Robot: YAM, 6 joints.
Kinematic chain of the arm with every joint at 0, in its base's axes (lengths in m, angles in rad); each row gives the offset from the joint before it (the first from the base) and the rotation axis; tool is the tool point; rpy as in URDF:
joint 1: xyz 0 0 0.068 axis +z
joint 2: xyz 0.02 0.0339 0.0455 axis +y
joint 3: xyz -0.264 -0.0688 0 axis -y
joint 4: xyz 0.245 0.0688 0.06 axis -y
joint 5: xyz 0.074 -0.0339 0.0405 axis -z
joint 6: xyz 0.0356 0 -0.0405 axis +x
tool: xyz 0 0 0 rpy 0 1.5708 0
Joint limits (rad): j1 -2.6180..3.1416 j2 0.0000..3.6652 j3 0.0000..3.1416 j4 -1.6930..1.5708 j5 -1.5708..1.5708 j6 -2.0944..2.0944
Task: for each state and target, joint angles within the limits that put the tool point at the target. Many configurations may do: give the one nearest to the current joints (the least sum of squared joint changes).
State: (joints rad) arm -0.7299 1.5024 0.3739 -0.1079 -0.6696 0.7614
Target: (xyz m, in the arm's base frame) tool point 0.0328 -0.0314 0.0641
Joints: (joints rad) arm -1.1079 1.4301 0.1092 -0.8390 -0.4451 0.7614
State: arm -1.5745 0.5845 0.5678 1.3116 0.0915 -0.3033
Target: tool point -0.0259 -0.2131 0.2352
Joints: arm -1.6745 1.0998 0.2633 1.0964 0.1044 -0.3033
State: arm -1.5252 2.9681 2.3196 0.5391 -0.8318 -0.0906
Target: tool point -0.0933 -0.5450 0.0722
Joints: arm -1.7929 2.6388 1.8228 0.4804 -0.9553 -0.0906
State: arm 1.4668 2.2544 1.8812 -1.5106 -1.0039 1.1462
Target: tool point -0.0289 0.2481 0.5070
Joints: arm 1.5624 1.6087 2.2693 -1.4987 -1.0562 1.1462
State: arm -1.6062 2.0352 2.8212 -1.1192 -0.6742 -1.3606
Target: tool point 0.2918 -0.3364 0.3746
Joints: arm -0.9082 2.2086 2.5303 -1.3280 -0.7071 -1.3606
